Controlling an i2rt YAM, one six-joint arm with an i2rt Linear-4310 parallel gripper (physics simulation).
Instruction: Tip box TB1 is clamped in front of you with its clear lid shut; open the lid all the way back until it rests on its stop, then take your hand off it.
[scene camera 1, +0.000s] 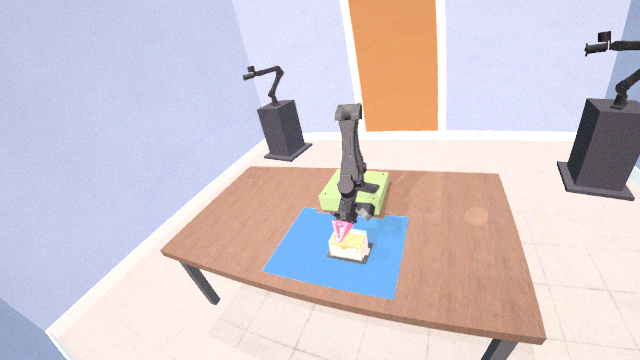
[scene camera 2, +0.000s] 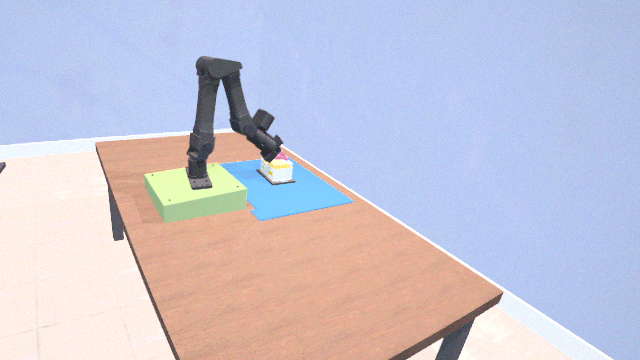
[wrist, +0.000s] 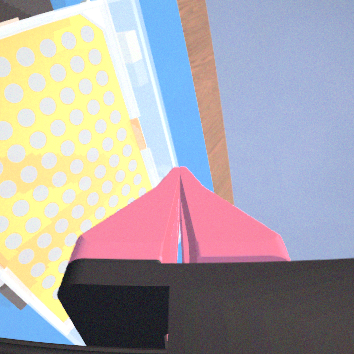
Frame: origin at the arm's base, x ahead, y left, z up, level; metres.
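Seen in the pictures: gripper, fingertip midpoint: (scene camera 1: 338, 242) (scene camera 2: 287, 159) (wrist: 179, 177); arm's base at its link origin: (scene camera 2: 198, 178).
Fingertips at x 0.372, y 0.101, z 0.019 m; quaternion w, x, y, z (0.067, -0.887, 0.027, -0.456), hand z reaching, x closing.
Offsets run from my fingertips to a thing's middle. "*": to the spot under its first point. Level surfaces: height alone.
Tip box TB1 @[dx -0.041, dy +0.014, dz -0.041 m] (scene camera 1: 348, 252) (scene camera 2: 280, 175) (wrist: 60, 107) is a small white box with a yellow, dotted tip rack inside, on a dark base plate. Its clear lid @[* dx -0.007, dy +0.042, dz -0.003 m] (wrist: 152, 95) is hard to see in the scene views; it looks shut or nearly shut, and a small lift cannot be told. An orange tab @[* dx -0.018, dy +0.029, dz -0.002 m] (wrist: 138, 134) shows on the box's long side in the wrist view. My gripper (scene camera 1: 340, 240) (wrist: 179, 177) has pink fingers, shut with nothing between them. The fingertips are at the box's upper edge, overlapping the clear rim in the wrist view; contact cannot be told.
The box stands on a blue mat @[dz -0.080 m] (scene camera 1: 295, 250) (scene camera 2: 305, 195) on the brown table @[dz -0.083 m] (scene camera 1: 450, 280) (scene camera 2: 320, 270). The arm is mounted on a green block (scene camera 1: 327, 200) (scene camera 2: 205, 205) behind the mat. Two other arms on dark pedestals (scene camera 1: 282, 130) (scene camera 1: 602, 145) stand beyond the table.
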